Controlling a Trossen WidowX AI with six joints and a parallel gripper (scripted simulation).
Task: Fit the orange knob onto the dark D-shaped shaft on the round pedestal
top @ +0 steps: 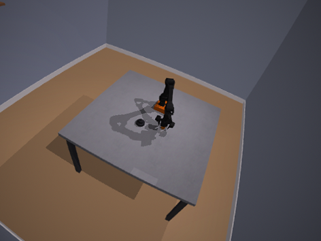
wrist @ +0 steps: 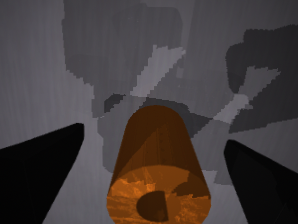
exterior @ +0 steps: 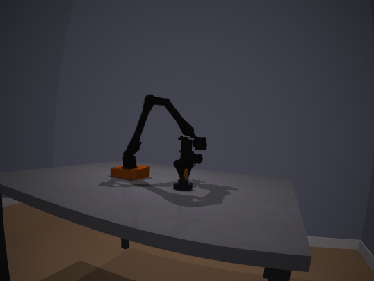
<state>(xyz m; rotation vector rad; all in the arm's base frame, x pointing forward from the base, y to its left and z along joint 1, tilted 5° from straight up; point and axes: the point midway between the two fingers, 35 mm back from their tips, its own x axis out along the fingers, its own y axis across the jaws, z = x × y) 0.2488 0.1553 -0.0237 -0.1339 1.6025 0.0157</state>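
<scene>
Now: the dark round pedestal 200 mm to the right of my gripper tip, 90 mm ahead of it and 20 mm above it. The rest, counted from my gripper tip: orange knob (20 mm above).
</scene>
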